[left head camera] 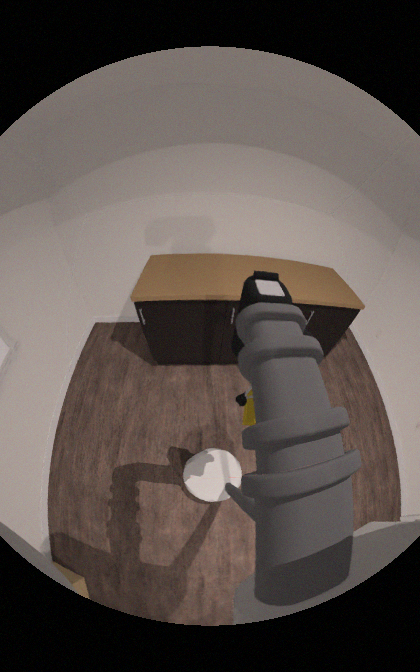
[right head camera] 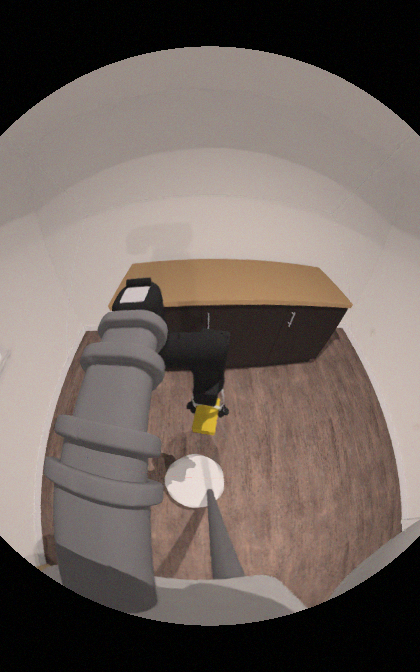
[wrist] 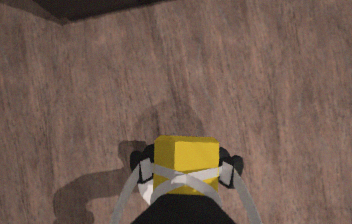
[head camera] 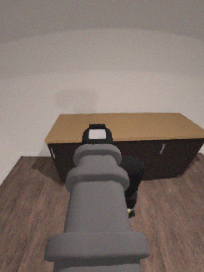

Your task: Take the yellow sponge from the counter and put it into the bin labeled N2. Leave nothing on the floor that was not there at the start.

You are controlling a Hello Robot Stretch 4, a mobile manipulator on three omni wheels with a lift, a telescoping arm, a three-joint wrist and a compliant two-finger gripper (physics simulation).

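Frame: origin at the robot's base, x back, y up, z left, level; metres.
Seen in the pictures: gripper, fingertip midpoint: point(wrist: 185, 158).
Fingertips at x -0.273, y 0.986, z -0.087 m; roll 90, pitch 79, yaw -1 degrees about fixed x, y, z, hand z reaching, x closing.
Observation:
A point is followed by its place in that frame.
The yellow sponge point(left head camera: 249, 411) point(right head camera: 205, 419) point(wrist: 196, 156) {z -0.099, x -0.284, y 1.036 m} is held between the fingertips of my gripper point(right head camera: 208, 408) point(wrist: 185, 158) {z -0.087, x -0.273, y 0.986 m}. The gripper is shut on it, with one fingertip on each side of the sponge in the wrist view. Gripper and sponge hang over the floor in front of the counter point(head camera: 145, 125) {z -0.558, x -1.202, y 0.883 m} point(left head camera: 195, 280) point(right head camera: 240, 285). In the left head view the arm hides part of the sponge and gripper. The bin labeled N2 does not show in these views.
A white round disc point(left head camera: 212, 475) point(right head camera: 195, 480) is low down, nearer than the sponge. Dark cabinet doors point(left head camera: 185, 330) point(right head camera: 255, 332) front the counter, with a wall behind. A tan edge point(left head camera: 72, 580) shows at the lower left of the left head view.

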